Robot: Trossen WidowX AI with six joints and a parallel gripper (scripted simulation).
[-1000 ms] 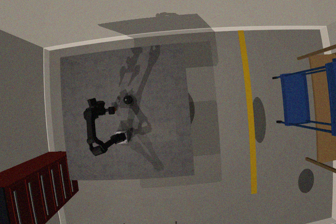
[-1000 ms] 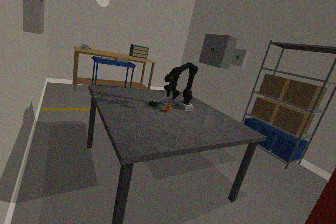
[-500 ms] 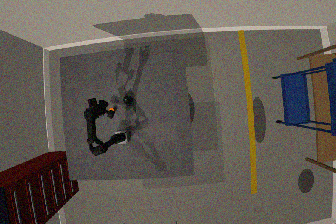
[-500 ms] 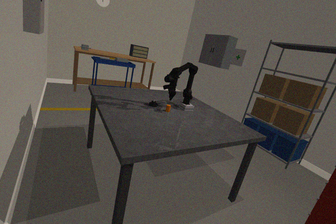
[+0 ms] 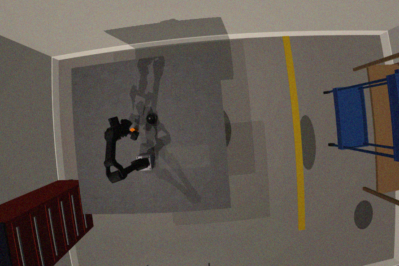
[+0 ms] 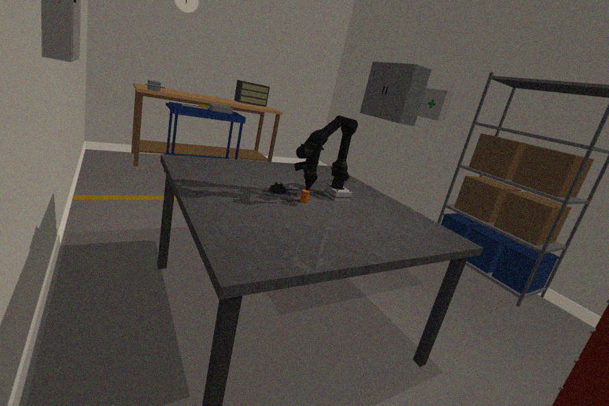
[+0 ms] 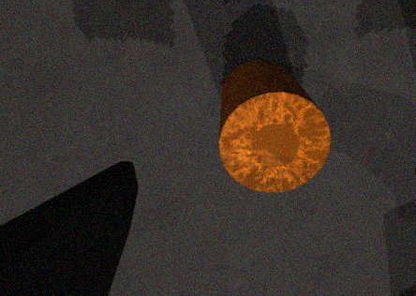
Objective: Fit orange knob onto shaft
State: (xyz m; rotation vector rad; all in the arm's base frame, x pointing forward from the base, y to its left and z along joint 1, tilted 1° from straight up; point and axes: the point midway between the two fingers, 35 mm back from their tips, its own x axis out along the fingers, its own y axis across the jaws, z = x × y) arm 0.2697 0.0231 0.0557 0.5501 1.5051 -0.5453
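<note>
Right now the orange knob is 30 mm below my gripper tip. Round my gripper tip: dark round pedestal 50 mm ahead, 160 mm to the right, 50 mm below.
</note>
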